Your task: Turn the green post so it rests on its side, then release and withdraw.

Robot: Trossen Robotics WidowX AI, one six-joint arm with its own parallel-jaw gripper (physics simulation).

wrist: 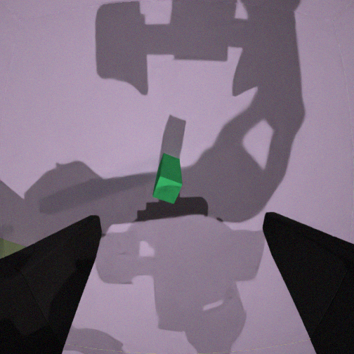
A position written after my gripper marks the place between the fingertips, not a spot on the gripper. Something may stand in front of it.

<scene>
In view: my gripper (183, 223) and a green post (168, 181).
</scene>
